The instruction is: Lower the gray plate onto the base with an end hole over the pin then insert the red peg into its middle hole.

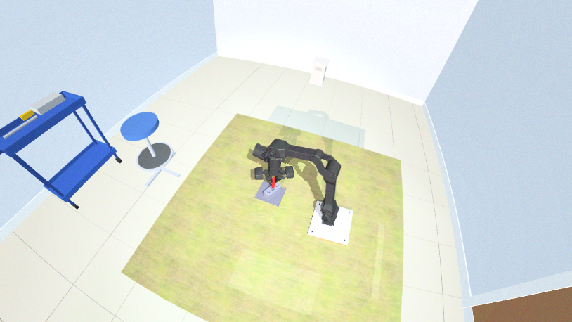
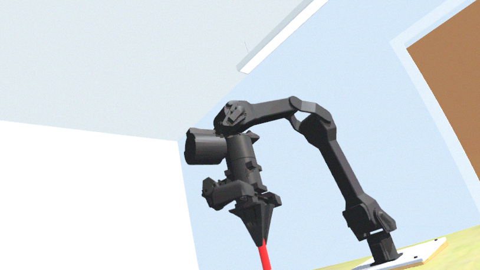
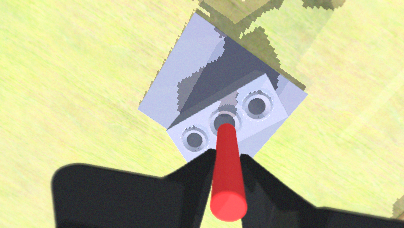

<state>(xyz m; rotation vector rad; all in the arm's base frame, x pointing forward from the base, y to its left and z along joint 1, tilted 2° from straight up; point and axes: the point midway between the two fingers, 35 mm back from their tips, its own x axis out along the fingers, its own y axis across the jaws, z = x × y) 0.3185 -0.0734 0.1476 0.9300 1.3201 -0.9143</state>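
My gripper tip is now 70 mm above the gray plate. The rest, counted from my gripper tip: red peg right at my gripper tip; flat gray base 110 mm below, 10 mm to the left, 10 mm ahead.
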